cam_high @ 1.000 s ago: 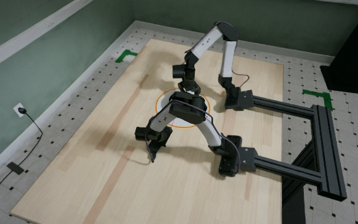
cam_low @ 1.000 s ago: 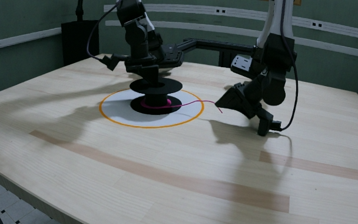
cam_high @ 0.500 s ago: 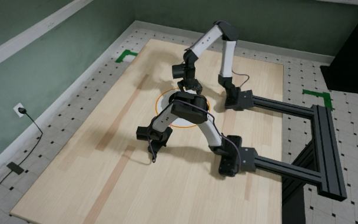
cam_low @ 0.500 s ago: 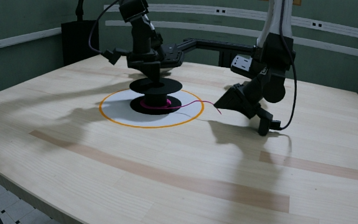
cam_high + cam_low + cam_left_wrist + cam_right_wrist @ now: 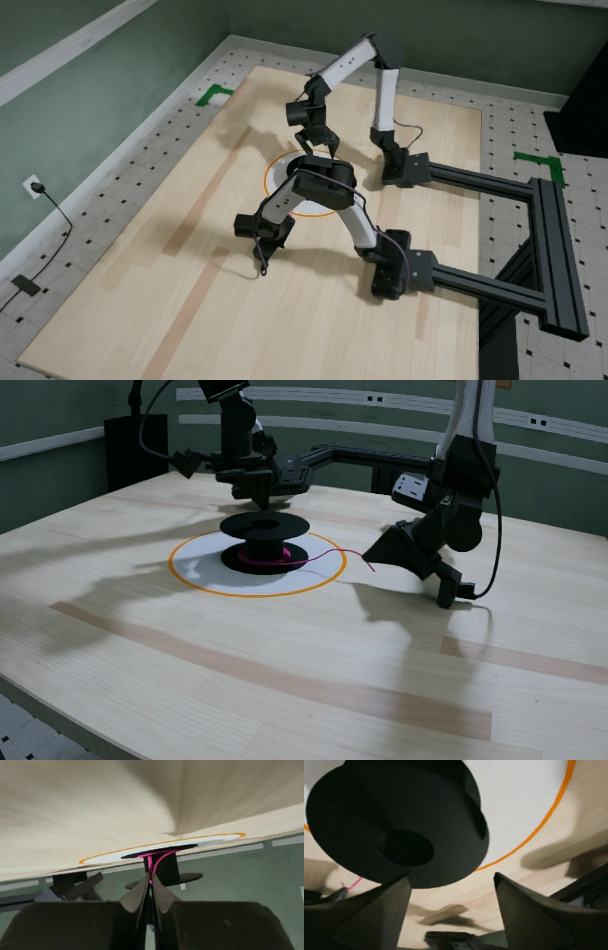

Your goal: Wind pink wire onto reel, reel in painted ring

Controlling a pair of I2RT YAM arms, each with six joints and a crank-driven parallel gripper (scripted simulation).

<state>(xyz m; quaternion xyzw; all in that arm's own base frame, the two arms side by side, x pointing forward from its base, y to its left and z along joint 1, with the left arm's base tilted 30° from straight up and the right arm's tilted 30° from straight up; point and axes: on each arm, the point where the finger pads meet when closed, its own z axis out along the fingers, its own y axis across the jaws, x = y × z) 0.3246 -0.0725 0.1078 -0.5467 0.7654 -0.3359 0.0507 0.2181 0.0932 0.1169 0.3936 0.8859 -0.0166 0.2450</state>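
Now: right hand 40 mm short of the black reel, 30 mm to the right of it and 70 mm above it. The rest, counted from my right hand: orange painted ring: 40 mm ahead, 10 mm to the left, 100 mm below.
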